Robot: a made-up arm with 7 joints.
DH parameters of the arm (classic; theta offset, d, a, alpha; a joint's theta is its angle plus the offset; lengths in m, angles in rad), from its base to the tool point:
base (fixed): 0 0 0 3.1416
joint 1: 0 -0.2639 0 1.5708
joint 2: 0 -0.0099 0 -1.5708
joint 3: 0 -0.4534 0 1.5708
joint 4: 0 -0.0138 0 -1.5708
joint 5: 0 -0.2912 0 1.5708
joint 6: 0 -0.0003 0 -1.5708
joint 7: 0 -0.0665 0 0
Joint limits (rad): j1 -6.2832..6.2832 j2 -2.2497..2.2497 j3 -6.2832..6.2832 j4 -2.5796..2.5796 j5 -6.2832..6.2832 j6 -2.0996..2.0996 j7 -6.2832..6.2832
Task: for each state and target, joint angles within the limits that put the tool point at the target. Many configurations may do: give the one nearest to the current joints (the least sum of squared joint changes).
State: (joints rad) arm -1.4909 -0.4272 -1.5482 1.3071 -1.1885 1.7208 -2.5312
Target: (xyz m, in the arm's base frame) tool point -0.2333 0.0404 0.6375
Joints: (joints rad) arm -1.3742 -0.2072 -1.1363 1.7834 -1.0464 1.9572 -2.5312
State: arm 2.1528 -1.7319 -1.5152 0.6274 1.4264 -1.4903 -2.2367
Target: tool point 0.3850 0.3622 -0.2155
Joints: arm 2.0904 -2.2356 -1.6509 0.6439 1.4378 -1.5354 -2.2367
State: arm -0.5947 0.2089 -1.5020 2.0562 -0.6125 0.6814 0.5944
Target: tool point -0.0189 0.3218 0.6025
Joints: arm -0.3162 0.1216 -1.4055 1.7808 -0.6280 0.7653 0.5944
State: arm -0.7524 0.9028 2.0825 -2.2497 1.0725 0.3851 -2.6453
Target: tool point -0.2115 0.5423 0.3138
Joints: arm -1.3705 1.1786 2.0806 -1.5561 1.0312 0.3893 -2.6453
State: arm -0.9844 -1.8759 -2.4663 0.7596 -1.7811 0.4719 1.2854
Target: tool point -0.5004 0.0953 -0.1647
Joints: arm -0.3127 -1.9960 -2.2146 1.2041 -1.7518 0.4064 1.2854
